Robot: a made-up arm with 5 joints. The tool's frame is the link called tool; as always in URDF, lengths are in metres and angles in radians.
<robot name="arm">
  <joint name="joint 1" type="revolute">
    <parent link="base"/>
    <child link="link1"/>
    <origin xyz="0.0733 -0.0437 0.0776"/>
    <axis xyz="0 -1 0"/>
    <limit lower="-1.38" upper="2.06"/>
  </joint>
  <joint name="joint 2" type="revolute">
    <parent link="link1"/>
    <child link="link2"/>
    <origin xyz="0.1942 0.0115 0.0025"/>
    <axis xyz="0 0 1"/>
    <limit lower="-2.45" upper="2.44"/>
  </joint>
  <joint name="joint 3" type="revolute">
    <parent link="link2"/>
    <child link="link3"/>
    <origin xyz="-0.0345 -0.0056 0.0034"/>
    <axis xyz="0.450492 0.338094 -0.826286"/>
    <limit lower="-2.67" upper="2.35"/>
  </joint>
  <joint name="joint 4" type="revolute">
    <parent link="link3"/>
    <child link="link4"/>
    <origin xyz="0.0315 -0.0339 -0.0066"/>
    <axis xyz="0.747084 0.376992 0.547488"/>
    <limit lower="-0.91" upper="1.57"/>
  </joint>
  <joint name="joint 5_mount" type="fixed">
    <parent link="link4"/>
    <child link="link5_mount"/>
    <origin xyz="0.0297 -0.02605 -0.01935"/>
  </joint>
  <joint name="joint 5" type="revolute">
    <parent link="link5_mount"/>
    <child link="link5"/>
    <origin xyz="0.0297 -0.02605 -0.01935"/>
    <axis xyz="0 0 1"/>
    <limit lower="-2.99" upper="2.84"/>
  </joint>
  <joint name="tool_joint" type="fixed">
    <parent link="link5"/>
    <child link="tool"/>
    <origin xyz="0.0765 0.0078 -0.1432" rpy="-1.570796 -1.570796 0"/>
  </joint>
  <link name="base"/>
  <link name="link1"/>
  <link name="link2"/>
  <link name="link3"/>
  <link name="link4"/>
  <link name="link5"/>
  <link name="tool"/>
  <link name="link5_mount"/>
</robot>
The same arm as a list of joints. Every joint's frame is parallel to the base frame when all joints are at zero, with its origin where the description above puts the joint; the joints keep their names.
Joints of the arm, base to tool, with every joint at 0 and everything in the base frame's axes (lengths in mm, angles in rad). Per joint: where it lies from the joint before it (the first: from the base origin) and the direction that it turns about. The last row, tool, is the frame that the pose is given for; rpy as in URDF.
joint 1: offset 73.3 -43.7 77.6 axis -y
joint 2: offset 194.2 11.5 2.5 axis +z
joint 3: offset -34.5 -5.6 3.4 axis 0.450492 0.338094 -0.826286
joint 4: offset 31.5 -33.9 -6.6 axis 0.747084 0.376992 0.547488
joint 5: offset 59.4 -52.1 -38.7 axis +z
tool: offset 76.5 7.8 -143.2 rpy -1.5708 -1.5708 0
Joint limits (rad, base to tool): -1.38..2.06 -2.45..2.44 -2.67..2.35 -0.91..1.57 -2.99..2.84

